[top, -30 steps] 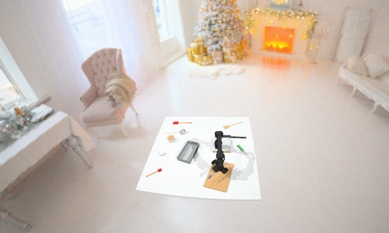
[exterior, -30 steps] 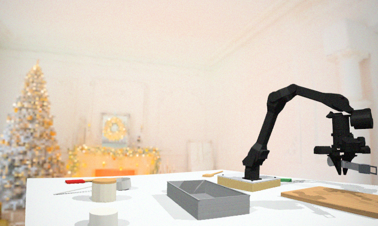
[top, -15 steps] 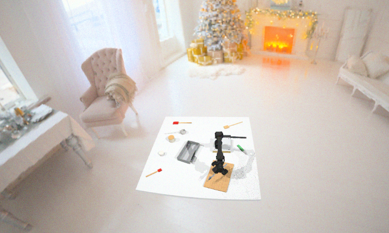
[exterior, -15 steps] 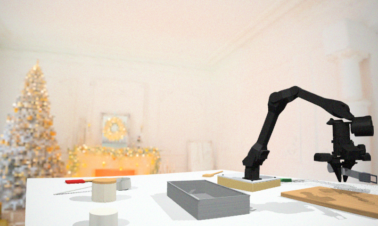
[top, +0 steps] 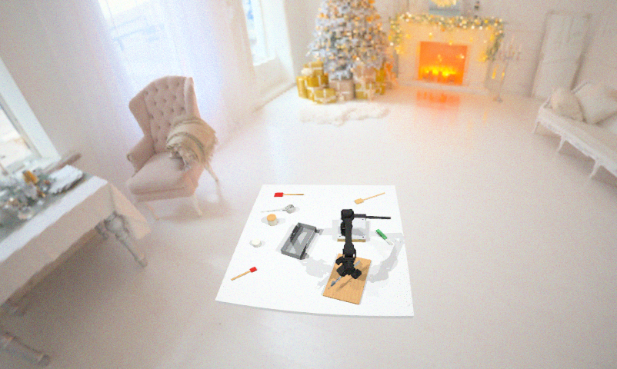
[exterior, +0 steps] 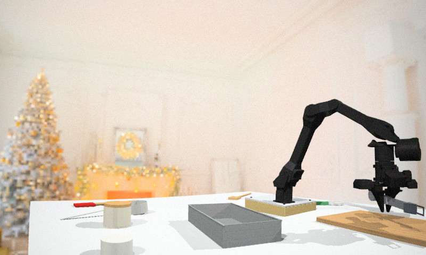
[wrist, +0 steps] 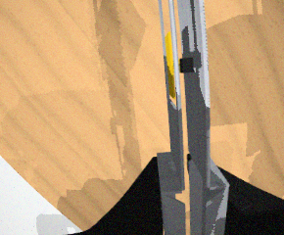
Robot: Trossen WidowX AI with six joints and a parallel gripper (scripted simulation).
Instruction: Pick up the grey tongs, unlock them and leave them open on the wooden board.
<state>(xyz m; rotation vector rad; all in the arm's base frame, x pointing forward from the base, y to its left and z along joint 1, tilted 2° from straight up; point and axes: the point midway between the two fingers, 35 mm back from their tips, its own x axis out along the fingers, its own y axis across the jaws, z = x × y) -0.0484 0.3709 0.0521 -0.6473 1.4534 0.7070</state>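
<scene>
Right now the wooden board is 40 mm below my gripper tip. Round my gripper tip: green-handled tool (370 mm to the right, 250 mm behind, 40 mm below); then lidded cream jar (670 mm ahead, 470 mm to the right, 10 mm below); then grey roasting tin (390 mm ahead, 280 mm to the right, 20 mm below).
</scene>
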